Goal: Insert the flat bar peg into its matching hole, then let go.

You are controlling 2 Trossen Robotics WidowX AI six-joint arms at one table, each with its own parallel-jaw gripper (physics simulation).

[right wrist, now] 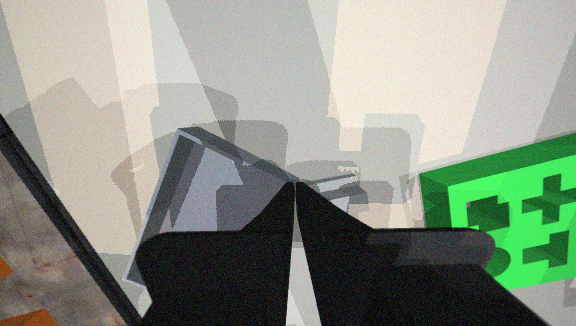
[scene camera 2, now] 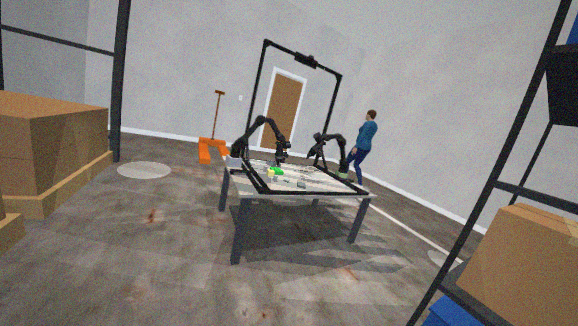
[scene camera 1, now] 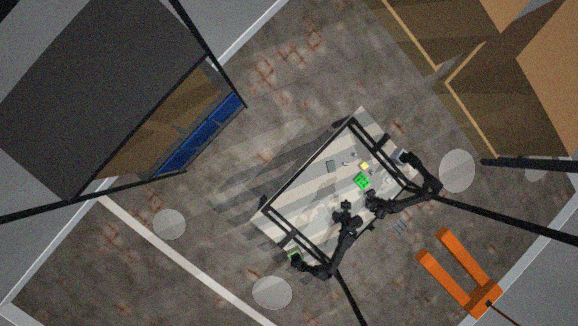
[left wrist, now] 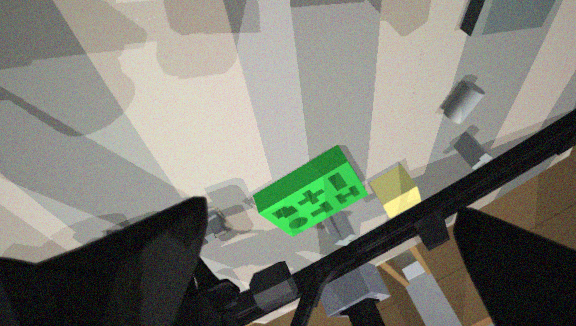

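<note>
The green block with shaped holes [scene camera 1: 361, 180] [scene camera 2: 276, 171] [left wrist: 310, 192] [right wrist: 500, 192] stands on the table. A small pale grey piece [right wrist: 337, 191] lies just right of my right fingertips in the right wrist view, partly hidden by a finger; I cannot tell its full shape or whether it is the flat bar peg. My right gripper [right wrist: 294, 188] [scene camera 2: 280, 161] is shut, its tips together with nothing seen between them, left of the block in its wrist view. My left gripper [left wrist: 333, 215] [scene camera 2: 311, 154] is open and empty, high above the table.
An open grey-blue box [right wrist: 162, 200] stands beside the right fingers. A yellow block [left wrist: 395, 187] [scene camera 1: 364, 165] is near the green block. A grey cylinder [left wrist: 462, 101], a grey piece [left wrist: 340, 225] and a dark flat slab [left wrist: 520, 15] lie around. A black frame bar [left wrist: 450, 197] runs along the table edge.
</note>
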